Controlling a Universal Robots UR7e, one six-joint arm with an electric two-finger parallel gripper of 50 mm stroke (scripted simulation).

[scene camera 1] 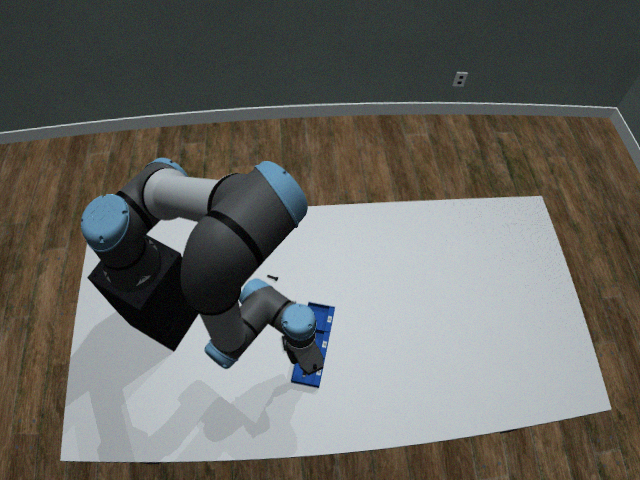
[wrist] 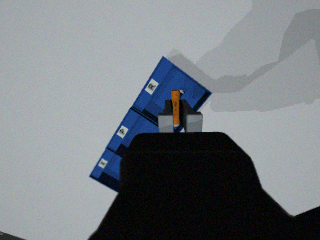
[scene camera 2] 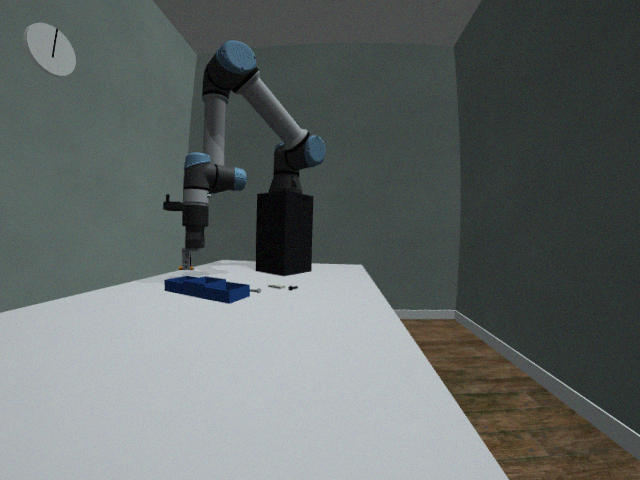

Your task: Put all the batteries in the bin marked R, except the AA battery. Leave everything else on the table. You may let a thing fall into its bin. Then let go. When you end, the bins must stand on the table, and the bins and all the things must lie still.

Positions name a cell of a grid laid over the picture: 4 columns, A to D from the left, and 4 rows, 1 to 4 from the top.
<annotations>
blue three-compartment bin tray: scene camera 1 C3; wrist B2; scene camera 2 B3
</annotations>
